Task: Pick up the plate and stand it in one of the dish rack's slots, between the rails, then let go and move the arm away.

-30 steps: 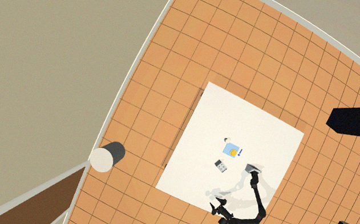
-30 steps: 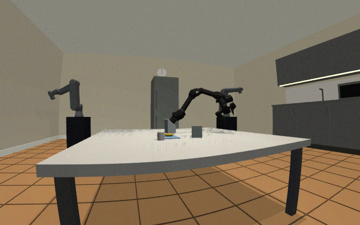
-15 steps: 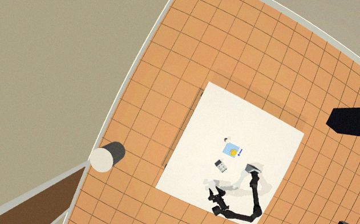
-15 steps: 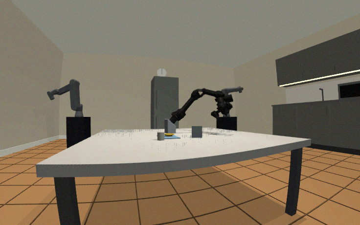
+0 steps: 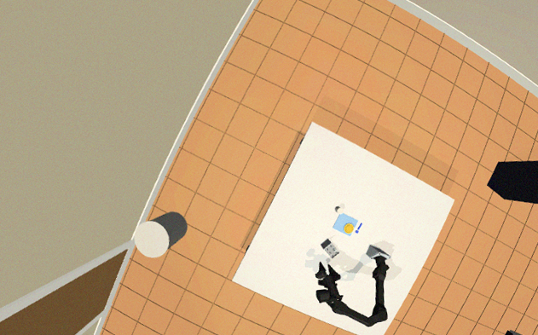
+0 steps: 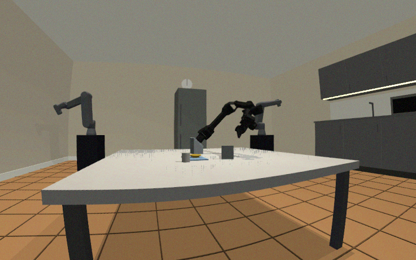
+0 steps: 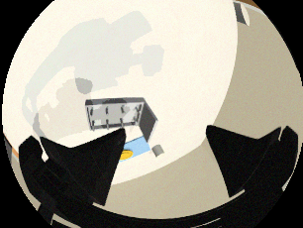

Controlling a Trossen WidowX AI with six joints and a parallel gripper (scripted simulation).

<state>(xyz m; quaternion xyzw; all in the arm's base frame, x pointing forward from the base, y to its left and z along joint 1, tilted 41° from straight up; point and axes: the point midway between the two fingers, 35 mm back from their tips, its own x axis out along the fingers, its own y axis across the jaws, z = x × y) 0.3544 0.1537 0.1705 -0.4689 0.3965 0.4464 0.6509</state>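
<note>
Now: the yellow plate 27 cm to the right of my gripper tip, 13 cm below it and 8 cm behind it. The rest, counted from my gripper tip: grey dish rack (12 cm below, 7 cm to the right, 5 cm behind); light blue mat (28 cm to the right, 14 cm below, 5 cm behind).
</note>
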